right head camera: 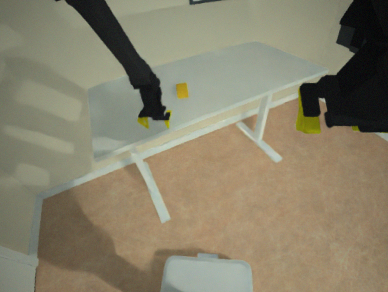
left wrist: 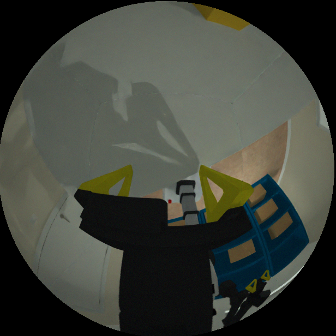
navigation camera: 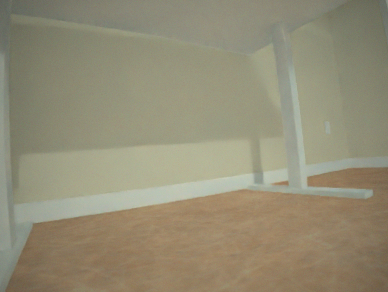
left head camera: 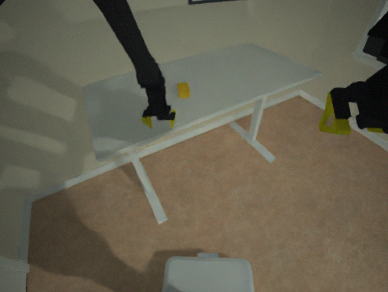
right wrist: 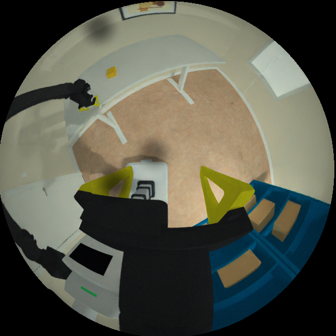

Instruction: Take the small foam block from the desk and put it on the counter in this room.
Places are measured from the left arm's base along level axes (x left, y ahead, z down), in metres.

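Pixels of known places: left gripper, fingertip midpoint: [right head camera: 158, 127] [left head camera: 161, 127]; right gripper, fingertip midpoint: [right head camera: 325, 126] [left head camera: 344, 127].
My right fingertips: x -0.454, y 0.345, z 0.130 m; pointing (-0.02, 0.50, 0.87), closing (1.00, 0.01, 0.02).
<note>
Behind a point stands the place of what it marks.
A small yellow-orange foam block [left head camera: 183, 90] {x -0.079, y 0.971, z 0.415 m} [right head camera: 182, 90] {x -0.083, y 0.973, z 0.415 m} [right wrist: 111, 72] lies on the white desk [left head camera: 240, 70] {x -0.440, y 1.325, z 0.460 m} [right head camera: 245, 67] {x -0.467, y 1.354, z 0.460 m} [right wrist: 160, 50]. Part of the block [left wrist: 225, 19] also shows at the top edge of the left wrist view. My left gripper [left head camera: 159, 122] {x 0.000, y 0.714, z 0.457 m} [right head camera: 154, 122] {x 0.000, y 0.714, z 0.457 m} [left wrist: 165, 168] [right wrist: 93, 106] is open, over the desk's near left part, nearer the front edge than the block and apart from it. My right gripper [right wrist: 166, 169] is open, well to the right of the desk and away from the block. No counter can be made out.
Blue shelving with brown boxes [right wrist: 240, 267] shows at the lower right of the right wrist view. A white door [right wrist: 45, 205] is at its left. Desk legs [left head camera: 149, 192] [navigation camera: 291, 115] {x -0.713, y 1.550, z 1.006 m} stand on the brown floor. The robot's pale base [left head camera: 208, 275] {x -0.227, y 0.221, z 1.150 m} is at the bottom of the left head view.
</note>
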